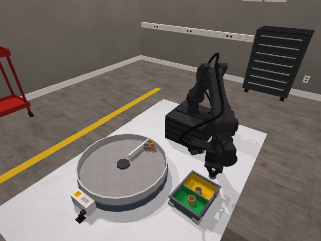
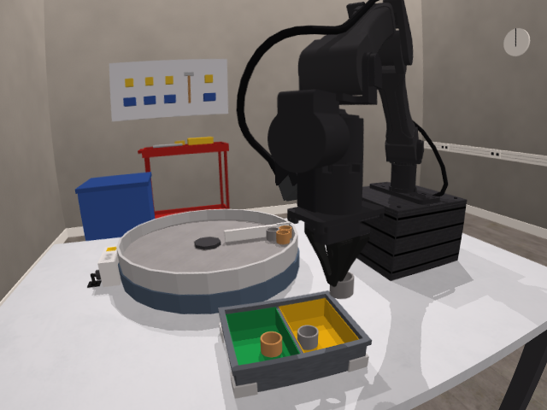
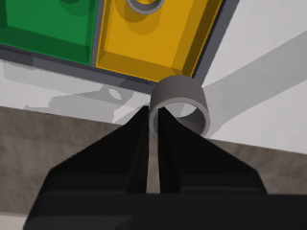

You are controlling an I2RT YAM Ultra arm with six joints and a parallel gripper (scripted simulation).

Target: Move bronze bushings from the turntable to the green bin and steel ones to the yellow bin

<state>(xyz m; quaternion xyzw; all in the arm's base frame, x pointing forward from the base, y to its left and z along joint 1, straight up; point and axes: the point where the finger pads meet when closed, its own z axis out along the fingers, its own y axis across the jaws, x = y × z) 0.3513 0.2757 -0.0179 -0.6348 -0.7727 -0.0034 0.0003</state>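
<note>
Right now my hand is 120 mm above the yellow bin and 40 mm to the left of it. From my hand the other things lie so: dark grey tray: 110 mm below, 40 mm to the right, 40 mm ahead; then turntable: 400 mm to the right, 110 mm ahead, 90 mm below; then green bin: 120 mm below, 90 mm ahead, 50 mm to the right.
</note>
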